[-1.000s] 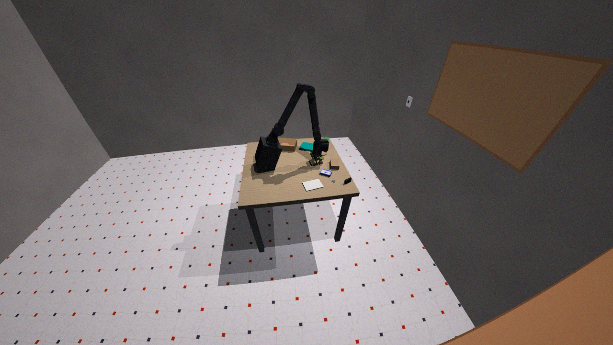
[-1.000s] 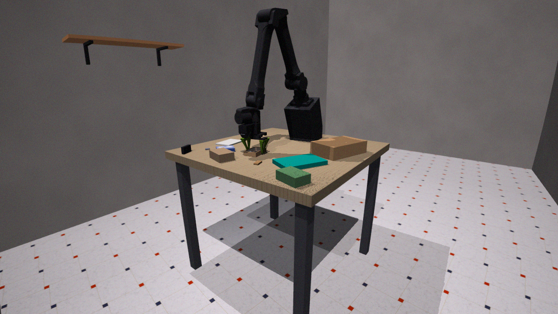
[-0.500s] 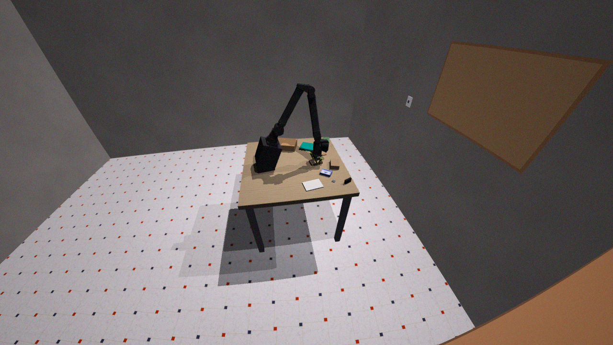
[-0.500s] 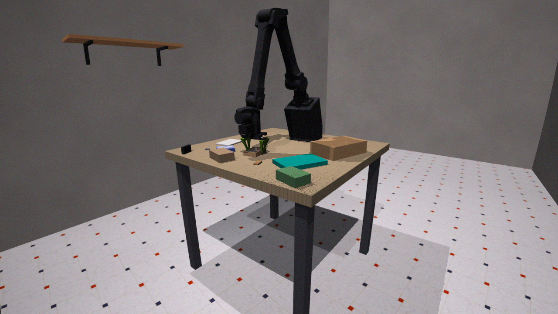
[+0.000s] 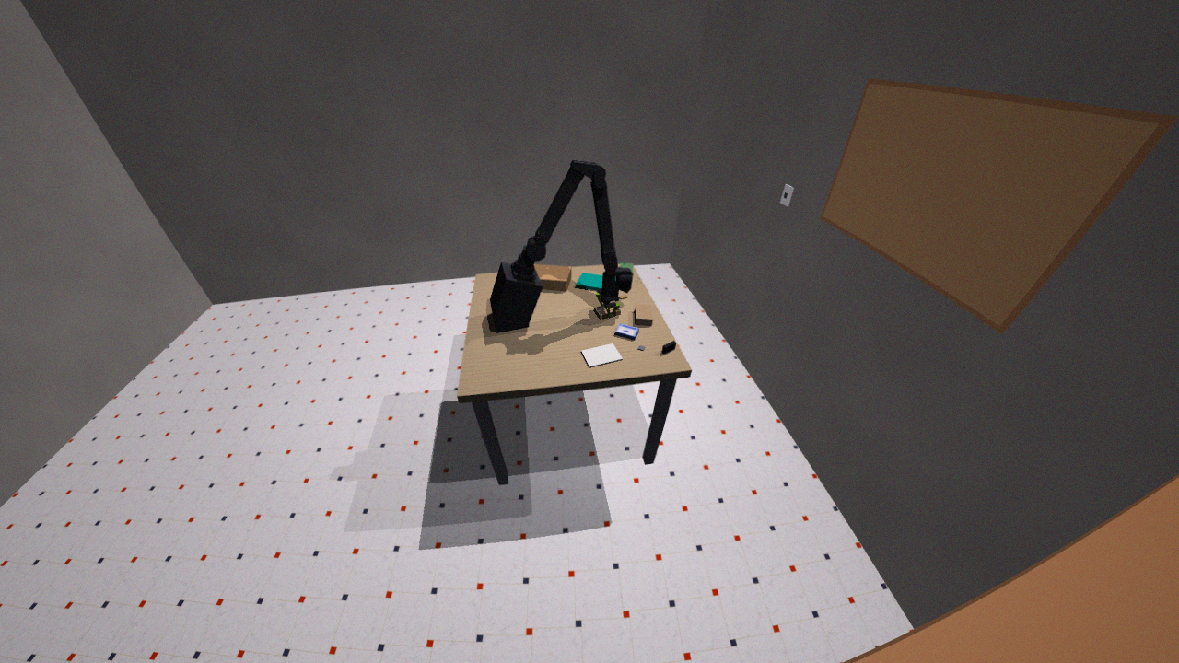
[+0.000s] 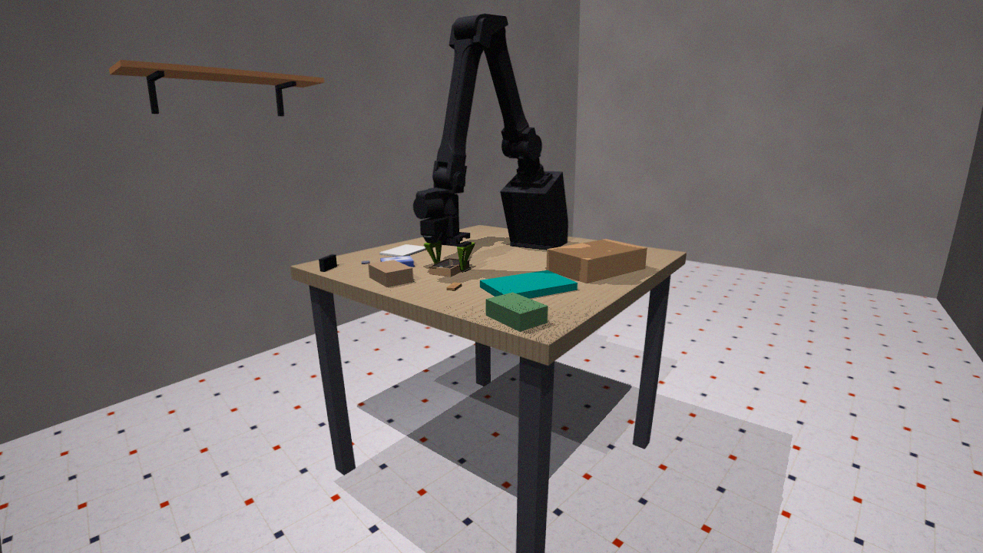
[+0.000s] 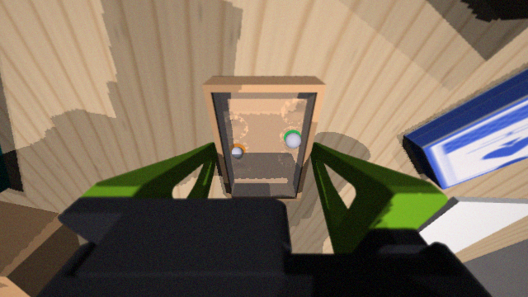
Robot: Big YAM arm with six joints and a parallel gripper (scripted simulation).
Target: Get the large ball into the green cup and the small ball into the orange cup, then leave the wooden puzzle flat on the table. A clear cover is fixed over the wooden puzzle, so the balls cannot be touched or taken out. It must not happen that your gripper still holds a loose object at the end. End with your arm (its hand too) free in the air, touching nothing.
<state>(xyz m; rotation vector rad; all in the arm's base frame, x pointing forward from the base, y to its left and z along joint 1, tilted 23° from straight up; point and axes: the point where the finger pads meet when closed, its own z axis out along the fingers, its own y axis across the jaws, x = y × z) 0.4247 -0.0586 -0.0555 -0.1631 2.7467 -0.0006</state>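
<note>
My gripper is now 1 cm above the wooden puzzle. Round my hand: teal slab (26 cm to the left, 3 cm ahead, 1 cm below); blue-and-white box (17 cm to the right, 4 cm ahead); small brown block (15 cm ahead, 8 cm to the right).
</note>
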